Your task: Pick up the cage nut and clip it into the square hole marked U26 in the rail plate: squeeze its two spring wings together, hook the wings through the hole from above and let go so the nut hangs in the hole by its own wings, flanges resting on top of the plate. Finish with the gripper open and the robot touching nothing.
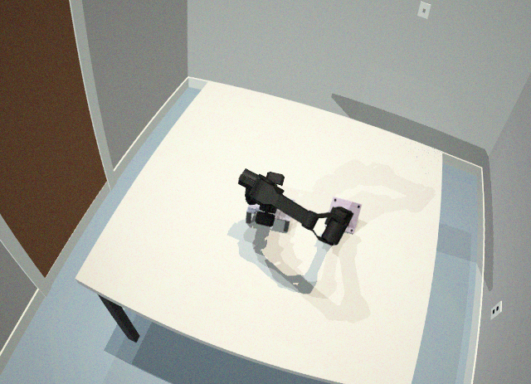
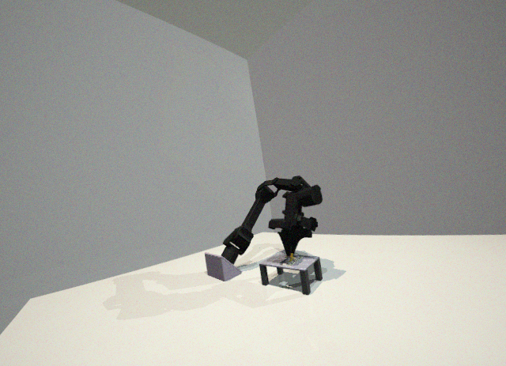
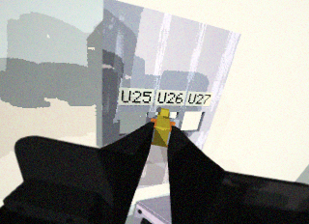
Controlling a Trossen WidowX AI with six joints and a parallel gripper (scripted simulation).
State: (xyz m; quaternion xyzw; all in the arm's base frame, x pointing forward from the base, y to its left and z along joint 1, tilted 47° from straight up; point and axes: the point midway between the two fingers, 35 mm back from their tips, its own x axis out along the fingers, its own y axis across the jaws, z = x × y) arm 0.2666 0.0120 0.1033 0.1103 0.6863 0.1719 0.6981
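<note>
My gripper tip is 10 mm above the yellow cage nut.
</note>
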